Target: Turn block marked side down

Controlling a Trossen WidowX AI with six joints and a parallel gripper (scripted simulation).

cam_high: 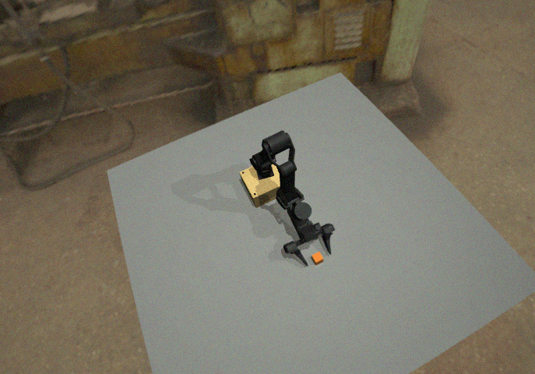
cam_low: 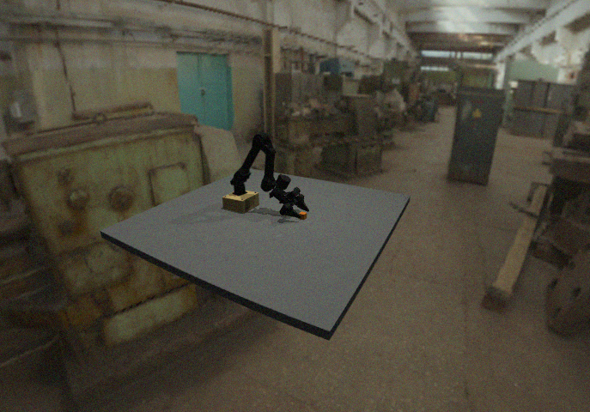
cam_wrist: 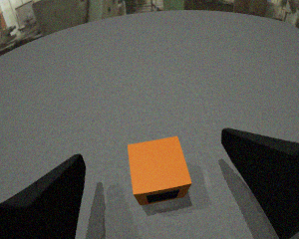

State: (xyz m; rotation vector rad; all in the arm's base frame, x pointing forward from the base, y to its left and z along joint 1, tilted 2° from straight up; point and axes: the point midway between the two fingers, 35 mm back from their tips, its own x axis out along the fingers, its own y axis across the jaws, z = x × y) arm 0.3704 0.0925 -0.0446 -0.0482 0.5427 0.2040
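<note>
Now: the orange block 20 mm behind my gripper tip and 10 mm below it.
</note>
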